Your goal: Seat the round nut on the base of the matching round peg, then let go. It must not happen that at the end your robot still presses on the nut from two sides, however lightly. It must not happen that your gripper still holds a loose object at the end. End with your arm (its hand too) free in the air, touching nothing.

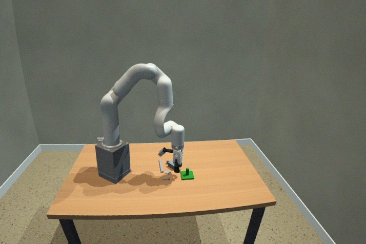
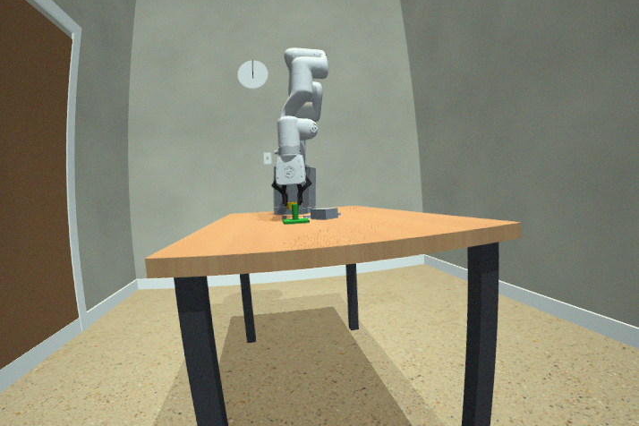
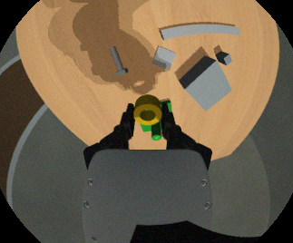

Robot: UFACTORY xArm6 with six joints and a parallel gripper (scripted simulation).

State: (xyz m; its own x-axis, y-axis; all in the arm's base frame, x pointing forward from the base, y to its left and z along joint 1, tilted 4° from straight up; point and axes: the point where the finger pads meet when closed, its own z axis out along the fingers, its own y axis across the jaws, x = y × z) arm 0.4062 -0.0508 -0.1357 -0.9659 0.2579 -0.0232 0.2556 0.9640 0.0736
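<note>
Now: hand 7 cm past the bolt-like piece, 3 cm to the left of it and 6 cm above it. Also, from my hand: grey block 1 cm behind, 11 cm to the left, 6 cm below; then small square piece 6 cm behind, 4 cm to the left, 7 cm below; then long bar 10 cm behind, 12 cm to the left, 7 cm below.
</note>
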